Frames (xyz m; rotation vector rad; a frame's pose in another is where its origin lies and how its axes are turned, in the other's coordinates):
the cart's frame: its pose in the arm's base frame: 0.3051 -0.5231 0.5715 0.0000 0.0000 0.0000
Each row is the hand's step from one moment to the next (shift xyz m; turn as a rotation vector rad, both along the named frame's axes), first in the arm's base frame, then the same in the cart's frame.
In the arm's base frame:
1: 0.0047 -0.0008 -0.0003 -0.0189 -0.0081 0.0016
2: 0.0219 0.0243 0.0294 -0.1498 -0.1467 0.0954
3: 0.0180 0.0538 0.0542 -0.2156 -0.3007 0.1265
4: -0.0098 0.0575 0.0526 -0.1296 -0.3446 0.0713
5: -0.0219 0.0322 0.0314 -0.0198 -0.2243 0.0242
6: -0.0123 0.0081 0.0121 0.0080 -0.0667 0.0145
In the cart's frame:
1: 0.0047 -0.0008 -0.0003 -0.0189 -0.0081 0.0016
2: 0.0219 0.0243 0.0294 -0.1498 -0.1467 0.0954
3: 0.0180 0.0538 0.0542 -0.2156 -0.3007 0.1265
4: -0.0098 0.0575 0.0526 -0.1296 -0.3446 0.0713
5: -0.0219 0.0322 0.0314 -0.0198 -0.2243 0.0242
6: -0.0123 0.0081 0.0121 0.0080 -0.0667 0.0145

